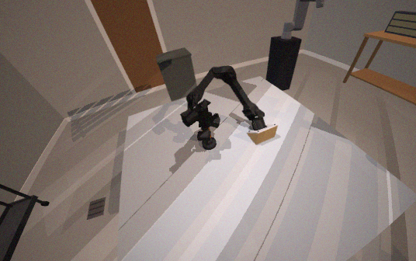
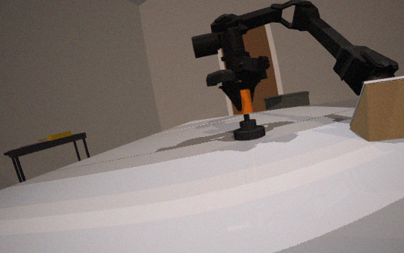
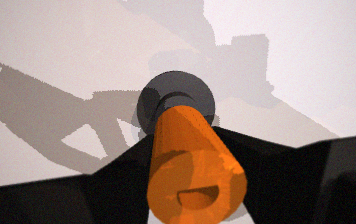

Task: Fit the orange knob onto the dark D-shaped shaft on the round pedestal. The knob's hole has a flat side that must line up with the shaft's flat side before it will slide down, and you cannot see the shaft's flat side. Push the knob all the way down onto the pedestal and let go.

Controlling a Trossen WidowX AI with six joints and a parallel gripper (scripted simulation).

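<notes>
Right now the orange knob is 20 mm above my gripper tip. Also, from my gripper tip: round pedestal (40 mm below).
</notes>
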